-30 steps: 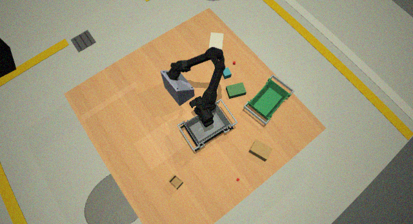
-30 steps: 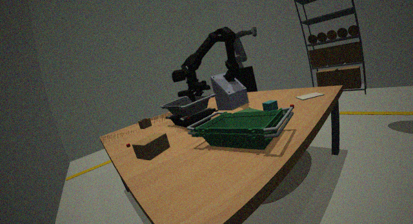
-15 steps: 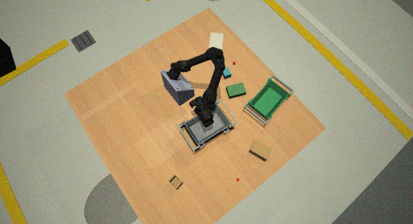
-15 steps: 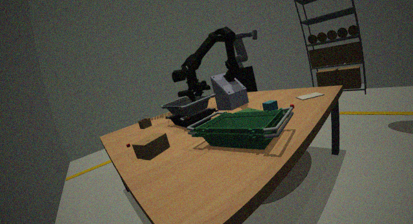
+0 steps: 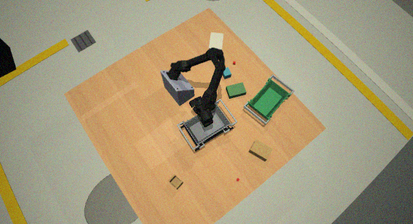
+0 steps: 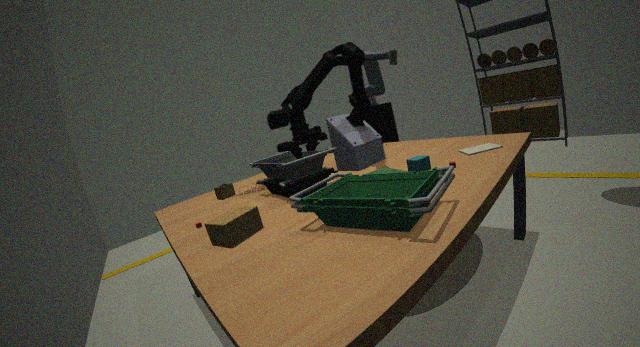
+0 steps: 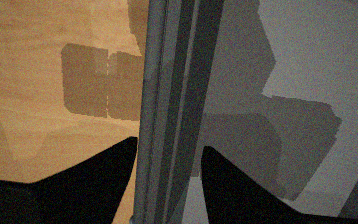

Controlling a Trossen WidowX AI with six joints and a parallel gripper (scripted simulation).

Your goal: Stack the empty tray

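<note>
My gripper tip is 7 cm short of the grey plastic tray and 3 cm below it. Also, from my gripper tip: teal cube (21 cm behind, 33 cm to the left, 6 cm below); then small brown box (26 cm ahead, 33 cm to the right, 6 cm below); then green block (6 cm behind, 32 cm to the left, 6 cm below).
</note>
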